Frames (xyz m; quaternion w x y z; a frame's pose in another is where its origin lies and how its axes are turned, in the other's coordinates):
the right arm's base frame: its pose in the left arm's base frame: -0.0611 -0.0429 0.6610 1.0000 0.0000 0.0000 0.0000
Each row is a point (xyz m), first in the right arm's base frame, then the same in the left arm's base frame.
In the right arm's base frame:
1: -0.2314 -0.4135 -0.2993
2: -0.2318 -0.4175 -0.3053
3: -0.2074 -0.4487 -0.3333
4: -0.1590 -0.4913 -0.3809
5: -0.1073 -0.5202 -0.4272
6: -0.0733 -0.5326 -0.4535
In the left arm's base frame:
1: -0.2925 -0.4564 0.3617
2: -0.2929 -0.4604 0.3557
3: -0.2685 -0.4916 0.3277
4: -0.2201 -0.5342 0.2801
5: -0.1684 -0.5631 0.2338
6: -0.1344 -0.5755 0.2075

